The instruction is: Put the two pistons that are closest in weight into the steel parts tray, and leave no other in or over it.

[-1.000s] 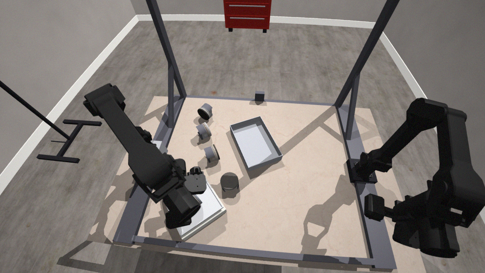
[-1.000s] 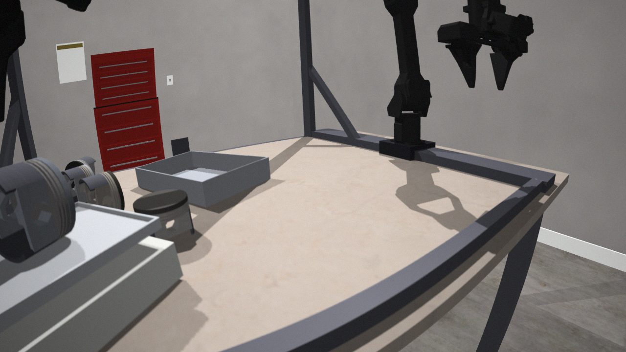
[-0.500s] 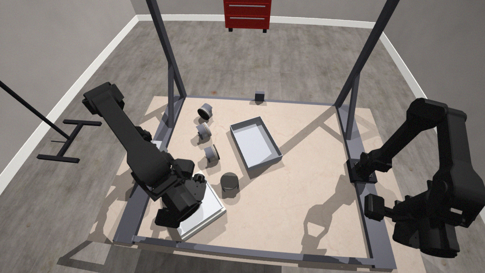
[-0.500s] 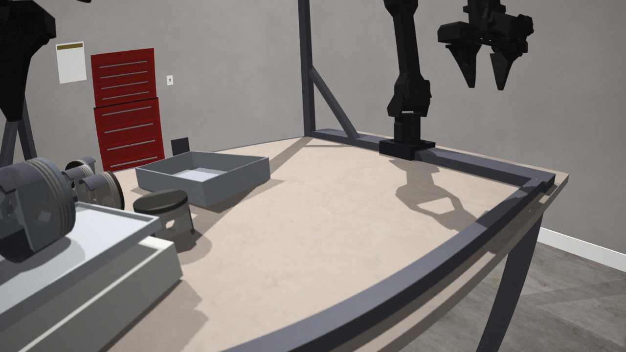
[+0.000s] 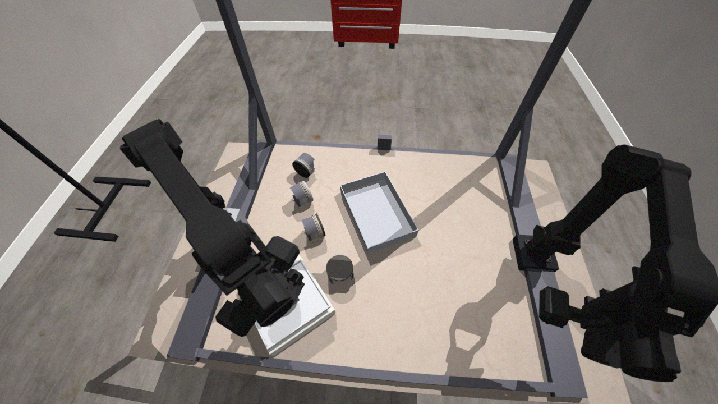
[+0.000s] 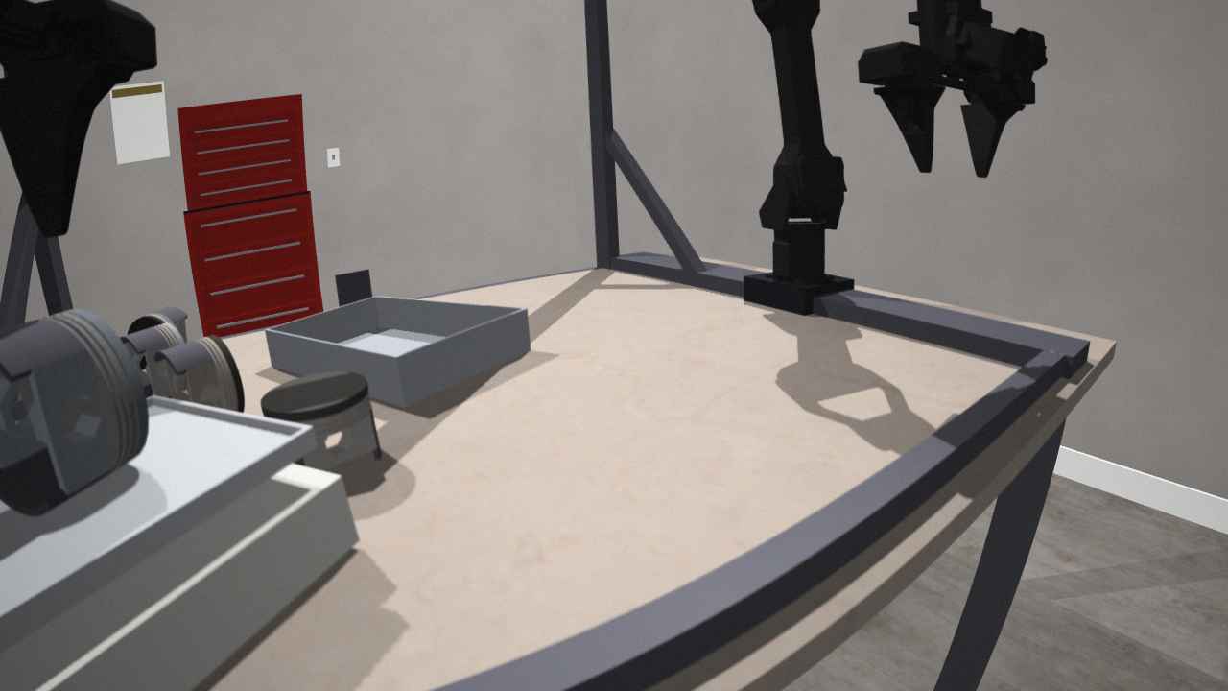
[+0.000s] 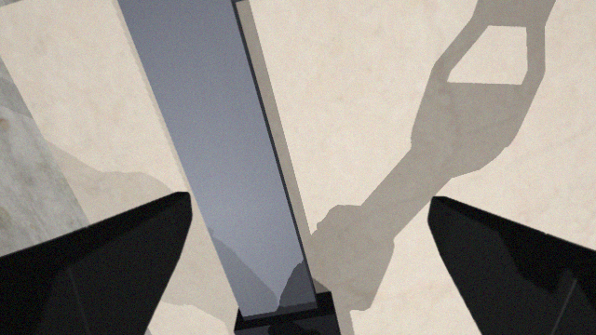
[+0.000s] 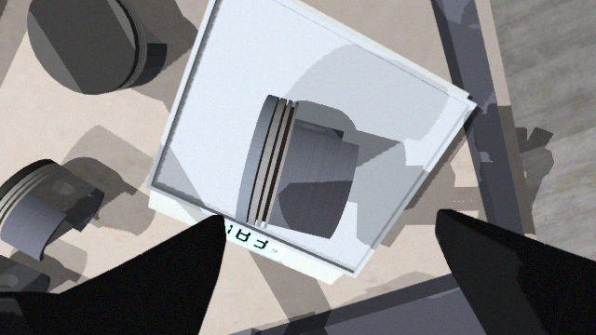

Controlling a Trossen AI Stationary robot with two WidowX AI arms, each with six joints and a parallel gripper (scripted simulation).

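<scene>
Right now my right hand is 10 mm past the scale pan and 150 mm above it. Round my right hand: scale 20 mm behind, 160 mm below; steel parts tray 330 mm behind, 220 mm to the left, 190 mm below.
</scene>
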